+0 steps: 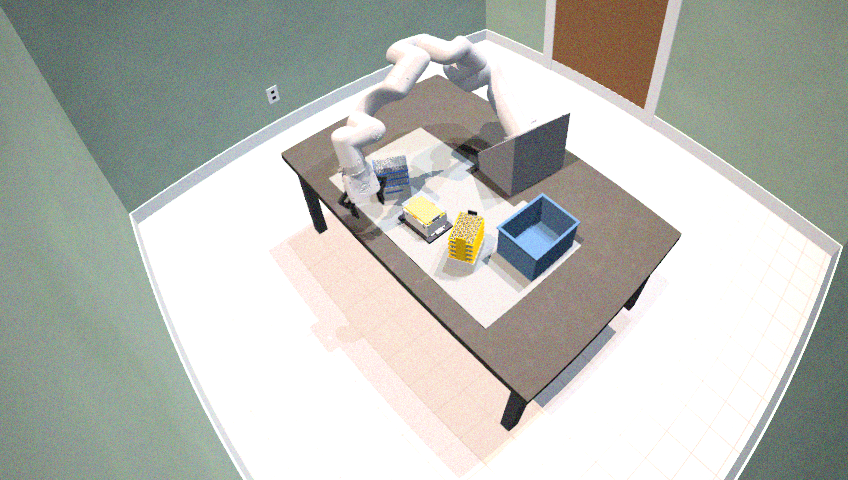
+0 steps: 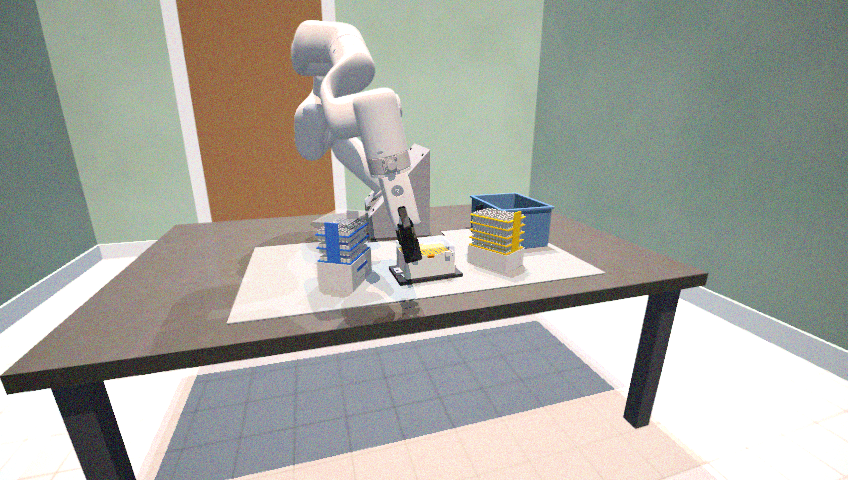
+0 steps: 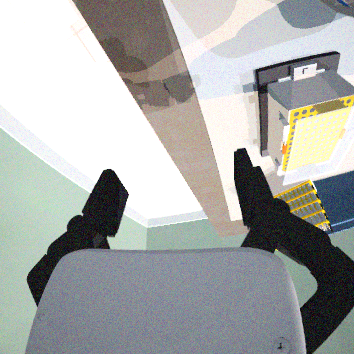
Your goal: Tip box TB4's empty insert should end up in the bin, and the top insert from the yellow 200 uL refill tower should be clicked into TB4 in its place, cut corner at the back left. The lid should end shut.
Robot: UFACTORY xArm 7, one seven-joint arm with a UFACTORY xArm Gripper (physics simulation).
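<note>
Tip box TB4 point(image 1: 425, 220) point(image 2: 437, 266) point(image 3: 280, 131), pale grey with a yellow perforated insert point(image 1: 424, 209) point(image 3: 317, 137) at its top, stands on a black base plate point(image 1: 430, 237) point(image 2: 437, 277) point(image 3: 263, 115). A clear lid seems to lie over the insert; whether it is latched I cannot tell. An orange latch shows on the box's front. My gripper point(image 1: 367, 206) point(image 2: 412, 259) point(image 3: 173, 173) is open and empty, in front of and beside the box near the table's front edge. The yellow refill tower point(image 1: 465, 237) point(image 2: 496, 231) point(image 3: 305, 204) holds several stacked inserts. The blue bin point(image 1: 516, 254) point(image 2: 537, 229) point(image 3: 340, 200) stands beyond it.
A blue refill tower point(image 1: 392, 176) point(image 2: 342, 245) stands on the other side of TB4 from the yellow one. A tall grey panel point(image 1: 538, 155) point(image 2: 418, 202) stands near the arm's base. The pale mat point(image 1: 484, 306) point(image 2: 261, 285) lies on the brown table point(image 1: 595, 285) point(image 2: 148, 297).
</note>
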